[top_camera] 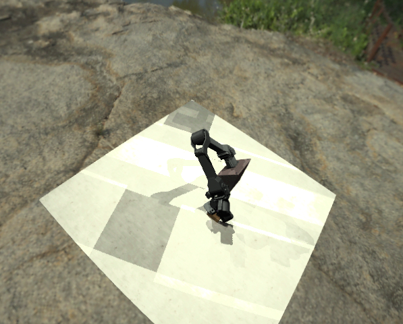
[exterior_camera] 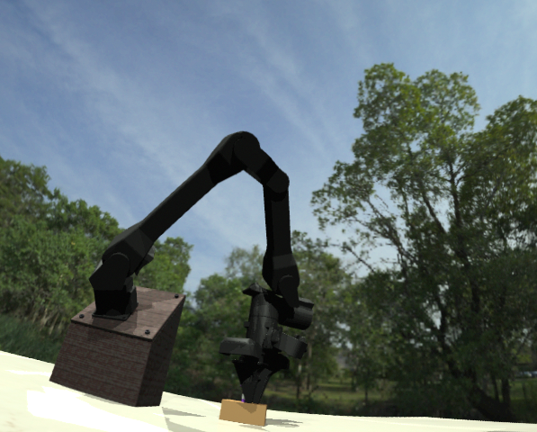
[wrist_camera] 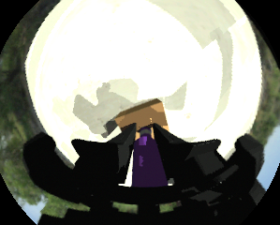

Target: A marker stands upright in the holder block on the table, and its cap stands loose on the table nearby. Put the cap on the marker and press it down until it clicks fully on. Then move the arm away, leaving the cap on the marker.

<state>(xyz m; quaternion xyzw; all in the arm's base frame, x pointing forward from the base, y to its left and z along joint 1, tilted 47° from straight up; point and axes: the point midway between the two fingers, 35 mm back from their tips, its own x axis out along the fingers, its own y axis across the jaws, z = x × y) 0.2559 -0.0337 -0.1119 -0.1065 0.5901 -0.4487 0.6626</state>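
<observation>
The purple cap is 1 cm behind my gripper tip and 5 cm above it. Also, from my gripper tip: tan holder block (1 cm behind, 2 cm below).
</observation>
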